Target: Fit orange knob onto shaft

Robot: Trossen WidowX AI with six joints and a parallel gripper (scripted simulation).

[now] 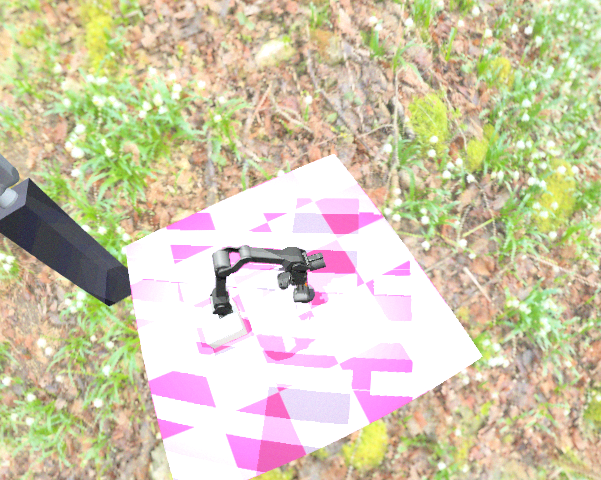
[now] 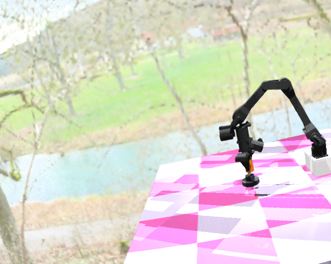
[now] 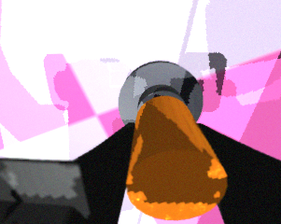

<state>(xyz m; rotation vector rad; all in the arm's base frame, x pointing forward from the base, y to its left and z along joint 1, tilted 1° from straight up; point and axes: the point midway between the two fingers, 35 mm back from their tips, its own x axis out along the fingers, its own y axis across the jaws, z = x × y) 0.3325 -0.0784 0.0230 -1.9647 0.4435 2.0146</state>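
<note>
Now: the round pedestal 40 mm below my gripper tip. Also, from my gripper tip: orange knob 30 mm above.
</note>
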